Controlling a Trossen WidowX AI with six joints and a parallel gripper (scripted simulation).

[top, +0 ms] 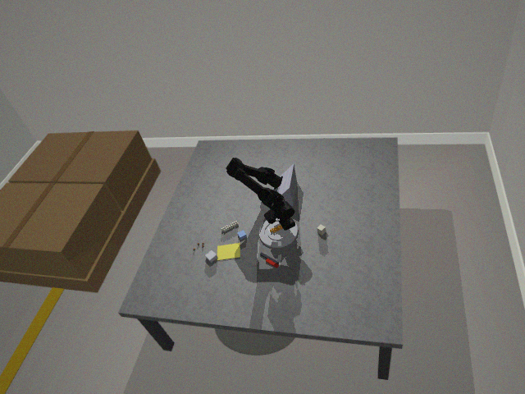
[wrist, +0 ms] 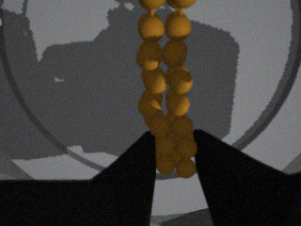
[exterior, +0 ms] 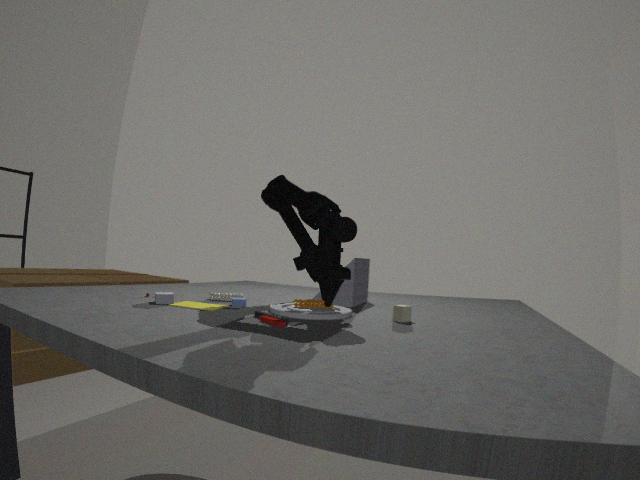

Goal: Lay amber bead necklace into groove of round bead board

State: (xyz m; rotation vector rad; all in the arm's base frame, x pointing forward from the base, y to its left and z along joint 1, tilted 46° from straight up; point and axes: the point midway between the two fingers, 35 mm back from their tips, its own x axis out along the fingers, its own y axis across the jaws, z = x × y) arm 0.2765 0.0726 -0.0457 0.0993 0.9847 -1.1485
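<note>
My gripper tip is now 3 cm short of the round bead board, 3 cm to the left of it and 1 cm above it. From my gripper tip the other things lie so: blue cube (7 cm ahead, 21 cm to the right, 1 cm below); then cream cube (1 cm ahead, 19 cm to the left); then red-handled tool (22 cm ahead, 3 cm to the right, 1 cm below).
</note>
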